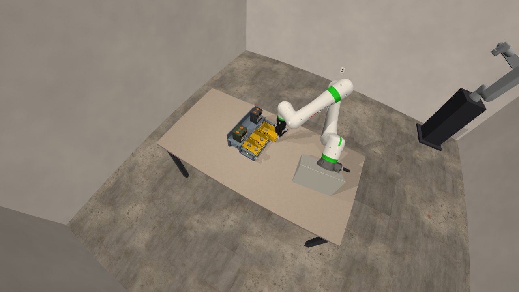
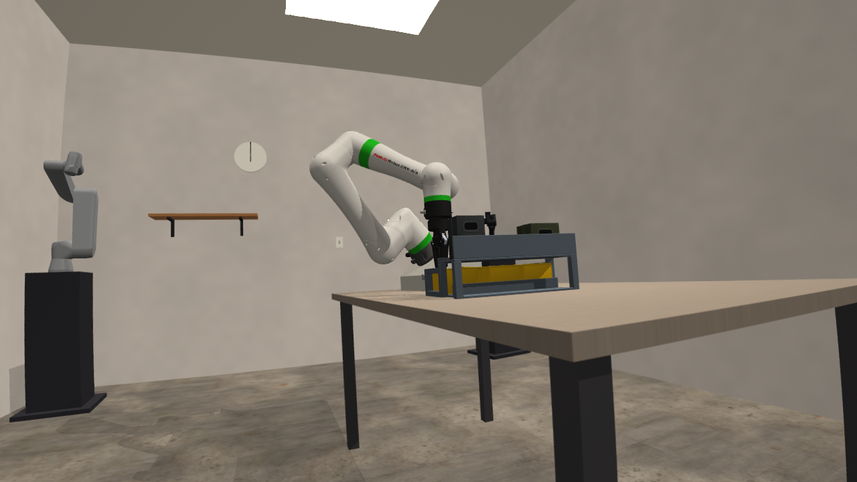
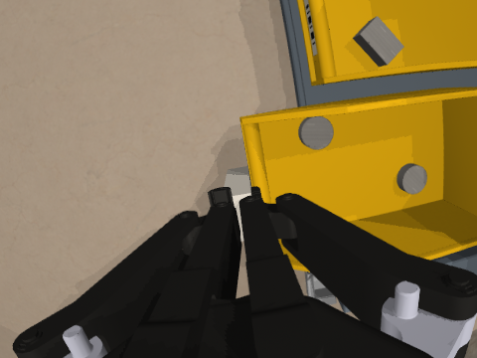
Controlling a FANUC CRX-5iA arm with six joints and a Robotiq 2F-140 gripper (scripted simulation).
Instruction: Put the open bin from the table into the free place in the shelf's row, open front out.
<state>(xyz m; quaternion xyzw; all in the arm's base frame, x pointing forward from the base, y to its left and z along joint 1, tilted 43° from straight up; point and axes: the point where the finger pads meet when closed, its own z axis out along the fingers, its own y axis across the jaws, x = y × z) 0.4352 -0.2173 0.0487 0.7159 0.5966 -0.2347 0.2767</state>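
My gripper is now 80 mm short of the shelf lip, 100 mm to the right of it and 40 mm above it. Also, from my hand: grey shelf floor (210 mm ahead, 80 mm to the left, 50 mm below).
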